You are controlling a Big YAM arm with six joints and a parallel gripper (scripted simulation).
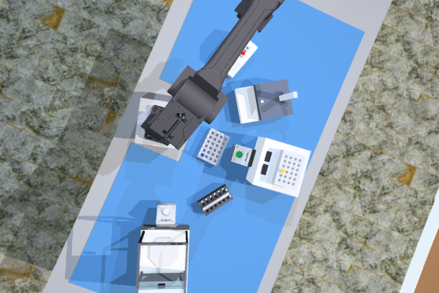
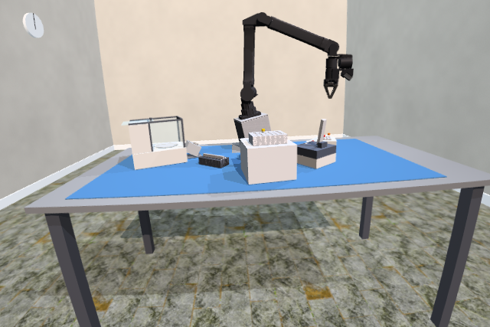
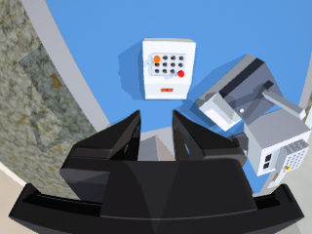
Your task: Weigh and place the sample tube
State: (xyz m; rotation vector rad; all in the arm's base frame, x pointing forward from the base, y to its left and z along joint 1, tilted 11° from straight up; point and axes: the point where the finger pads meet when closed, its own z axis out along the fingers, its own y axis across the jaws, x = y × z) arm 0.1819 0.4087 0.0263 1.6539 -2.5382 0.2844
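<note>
My hand is 940 mm to the left of the balance door, 70 mm above it and 20 mm past it. Also, from my hand: tube rack RK (430 mm to the right, 260 mm below, 30 mm ahead); then dry block DB (250 mm below, 50 mm to the right, 10 mm ahead); then SP lever (230 mm ahead, 170 mm to the right, 140 mm below).
</note>
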